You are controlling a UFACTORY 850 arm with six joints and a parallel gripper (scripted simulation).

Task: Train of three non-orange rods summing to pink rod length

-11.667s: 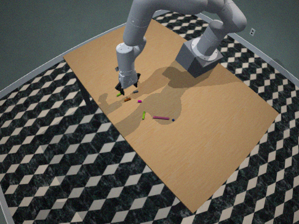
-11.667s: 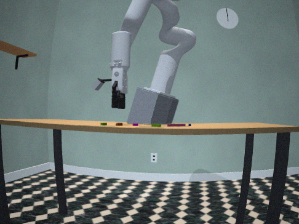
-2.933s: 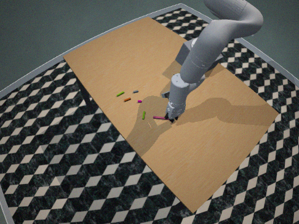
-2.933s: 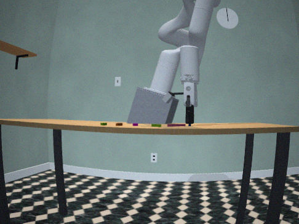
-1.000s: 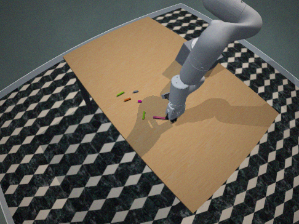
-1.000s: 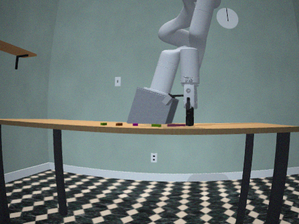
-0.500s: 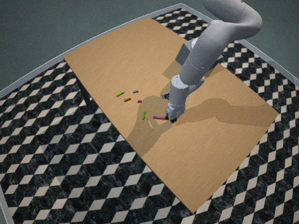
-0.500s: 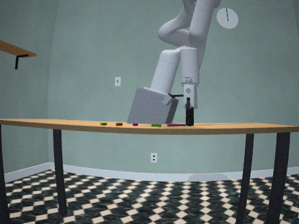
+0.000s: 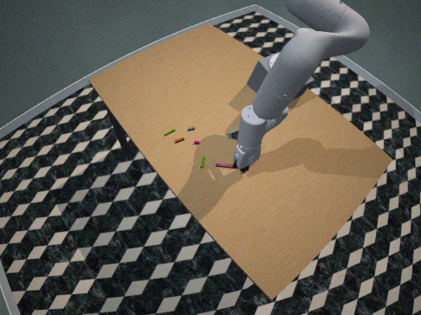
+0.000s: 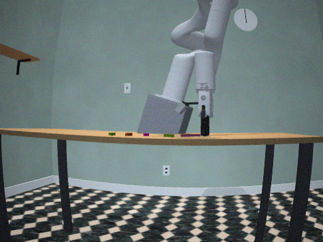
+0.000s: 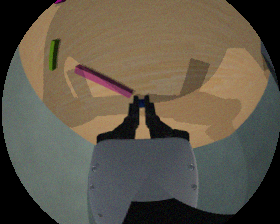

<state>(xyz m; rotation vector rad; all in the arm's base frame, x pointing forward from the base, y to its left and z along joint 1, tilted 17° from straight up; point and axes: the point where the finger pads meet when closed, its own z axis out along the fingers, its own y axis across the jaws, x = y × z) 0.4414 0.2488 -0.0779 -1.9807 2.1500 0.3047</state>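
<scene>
The pink rod is 50 mm to the right of my hand, 50 mm ahead of it and 20 mm below it. From my hand the other things lie so: magenta rod (220 mm to the right, 80 mm ahead, 20 mm below); blue rod (20 mm below); grey rod (290 mm to the right, 60 mm ahead, 20 mm below).
</scene>
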